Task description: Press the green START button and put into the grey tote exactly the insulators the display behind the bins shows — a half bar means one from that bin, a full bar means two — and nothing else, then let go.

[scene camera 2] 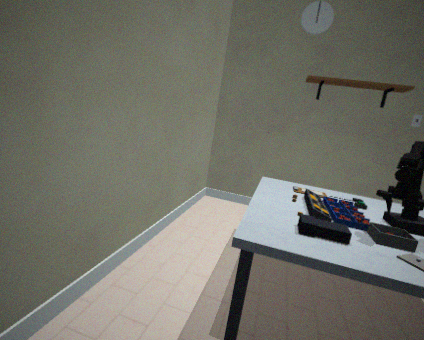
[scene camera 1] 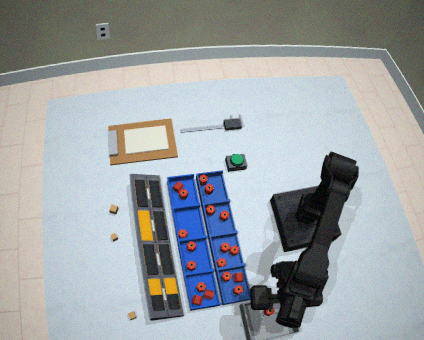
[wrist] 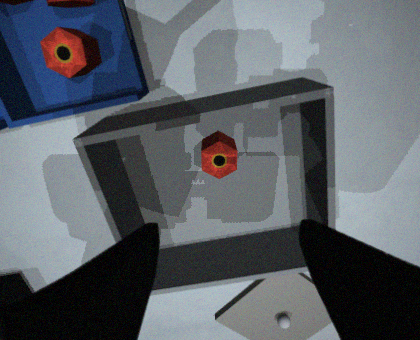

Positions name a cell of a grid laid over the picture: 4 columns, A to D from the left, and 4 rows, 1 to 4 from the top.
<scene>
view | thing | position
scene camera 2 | grey tote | D3
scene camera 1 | my gripper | C4
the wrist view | my gripper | C3
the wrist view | grey tote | B2
</scene>
